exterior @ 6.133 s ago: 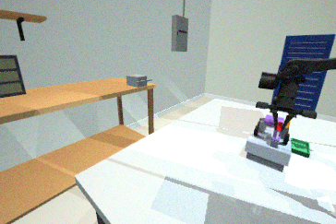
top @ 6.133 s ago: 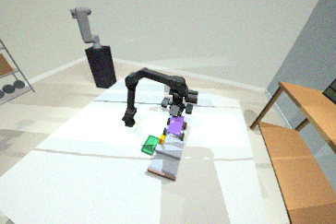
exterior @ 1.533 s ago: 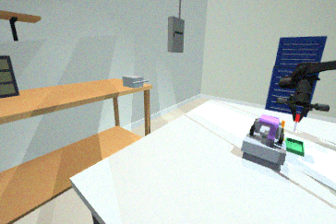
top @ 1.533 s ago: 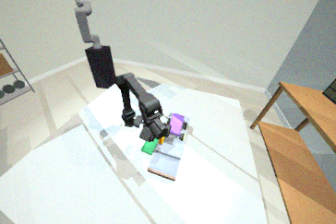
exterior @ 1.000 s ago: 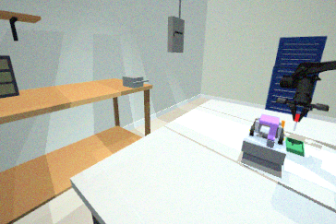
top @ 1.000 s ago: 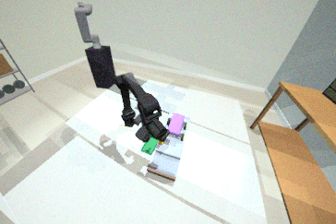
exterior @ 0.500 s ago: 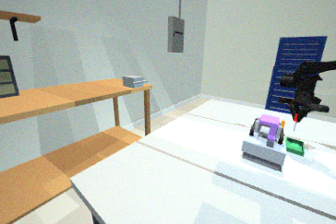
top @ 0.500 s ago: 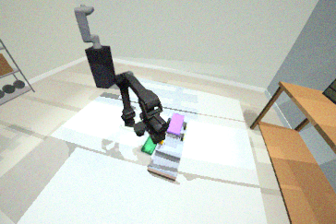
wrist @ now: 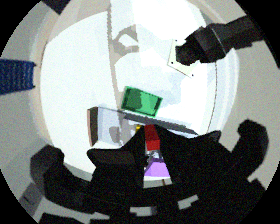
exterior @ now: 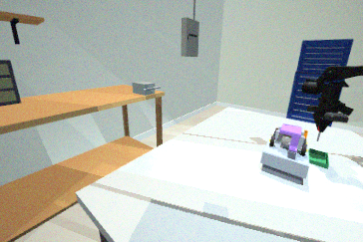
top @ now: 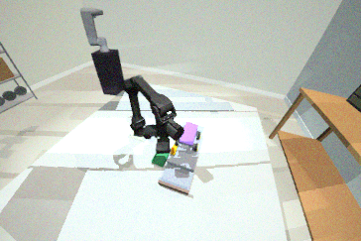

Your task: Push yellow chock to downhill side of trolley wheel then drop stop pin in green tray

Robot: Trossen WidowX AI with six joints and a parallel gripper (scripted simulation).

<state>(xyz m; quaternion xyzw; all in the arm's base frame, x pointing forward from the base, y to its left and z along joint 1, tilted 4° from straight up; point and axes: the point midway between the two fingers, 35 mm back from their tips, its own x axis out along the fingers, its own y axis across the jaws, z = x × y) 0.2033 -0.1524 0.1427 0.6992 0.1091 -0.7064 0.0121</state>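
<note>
Right now the chock is 50 mm below my gripper tip, 50 mm ahead of it and 10 mm to the left of it. The rest, counted from my gripper tip: red-headed stop pin right at my gripper tip; grey ramp 120 mm ahead, 90 mm below, 80 mm to the left; purple-topped trolley 130 mm ahead, 80 mm to the left, 20 mm below.
</note>
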